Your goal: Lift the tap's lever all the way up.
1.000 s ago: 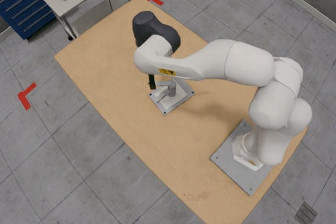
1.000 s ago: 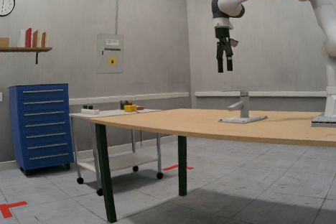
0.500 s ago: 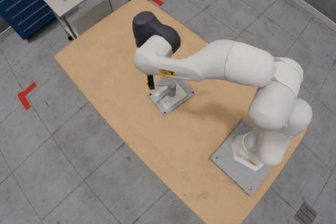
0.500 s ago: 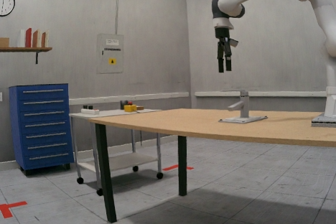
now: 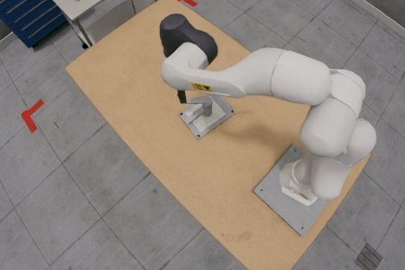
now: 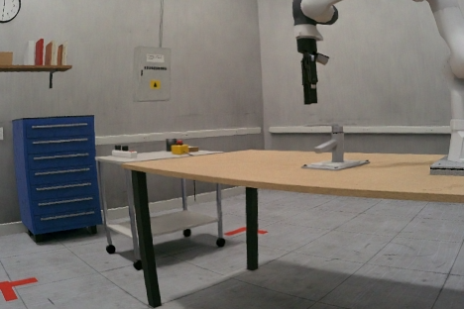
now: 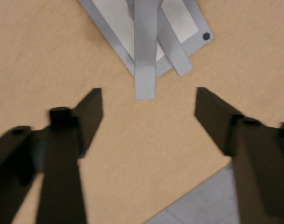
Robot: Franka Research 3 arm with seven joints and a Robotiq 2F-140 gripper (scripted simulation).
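Now: hand 100 mm above the flat lever, 30 mm to the left of it and 30 mm past it. The rest, counted from my hand: grey tap (150 mm below, 50 mm to the right, 50 mm behind).
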